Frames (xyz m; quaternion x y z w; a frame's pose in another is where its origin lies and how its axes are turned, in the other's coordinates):
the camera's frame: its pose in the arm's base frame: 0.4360 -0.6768 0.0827 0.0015 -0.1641 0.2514 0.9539
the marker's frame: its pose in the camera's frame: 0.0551 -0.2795 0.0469 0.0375 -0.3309 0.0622 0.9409
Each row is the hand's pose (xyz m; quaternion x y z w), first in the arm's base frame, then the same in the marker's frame.
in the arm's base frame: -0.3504 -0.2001 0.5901 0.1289 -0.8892 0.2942 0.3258
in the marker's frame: 0.2542 1.0852 0.5740 -0.0618 -0.5922 0.1838 0.7821
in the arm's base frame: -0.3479 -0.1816 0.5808 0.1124 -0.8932 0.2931 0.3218
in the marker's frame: 0.2548 1.0993 0.5587 -0.0767 -0.5925 0.1921 0.7786
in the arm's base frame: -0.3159 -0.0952 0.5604 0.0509 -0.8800 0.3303 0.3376
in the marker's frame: 0.2848 1.1506 0.4854 -0.1082 -0.5516 0.2450 0.7899
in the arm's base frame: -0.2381 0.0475 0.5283 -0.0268 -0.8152 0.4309 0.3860
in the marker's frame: 0.3456 1.2203 0.3479 -0.1120 -0.4412 0.3423 0.8220
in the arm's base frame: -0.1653 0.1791 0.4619 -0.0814 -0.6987 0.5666 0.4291
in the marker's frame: 0.3715 1.2874 0.2001 -0.0643 -0.2935 0.4539 0.8388
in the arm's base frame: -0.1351 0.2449 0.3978 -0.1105 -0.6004 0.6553 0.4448
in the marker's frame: 0.3564 1.3276 0.1134 -0.0196 -0.1864 0.5252 0.8301
